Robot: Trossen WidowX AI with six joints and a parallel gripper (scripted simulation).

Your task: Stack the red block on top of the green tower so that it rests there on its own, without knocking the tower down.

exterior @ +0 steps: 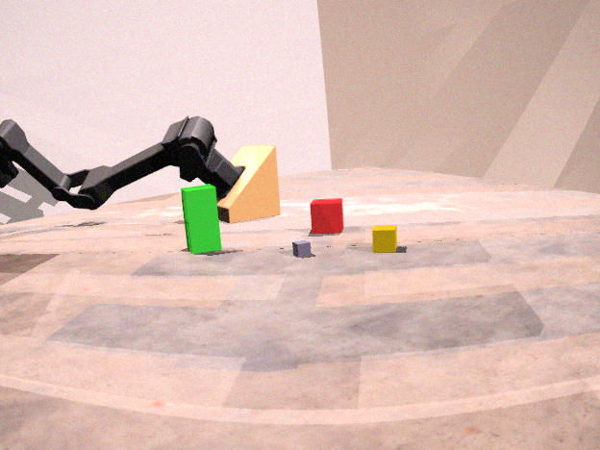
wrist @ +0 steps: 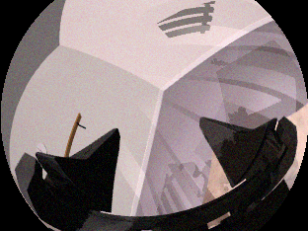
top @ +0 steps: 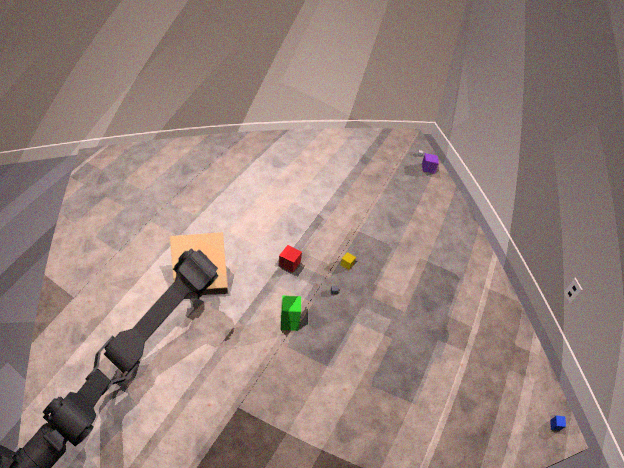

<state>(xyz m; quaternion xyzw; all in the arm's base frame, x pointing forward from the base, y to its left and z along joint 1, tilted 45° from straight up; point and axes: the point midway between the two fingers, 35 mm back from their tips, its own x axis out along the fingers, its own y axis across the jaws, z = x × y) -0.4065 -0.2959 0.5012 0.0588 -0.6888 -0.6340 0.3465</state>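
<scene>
My gripper tip is 680 mm short of the red block, 620 mm to the right of it and 160 mm above it. Round my gripper tip: yellow cube (820 mm ahead, 590 mm to the left, 170 mm below); then blue cube (1190 mm ahead, 170 mm below, 10 mm to the right); then grey cube (770 mm ahead, 510 mm to the left, 170 mm below).
</scene>
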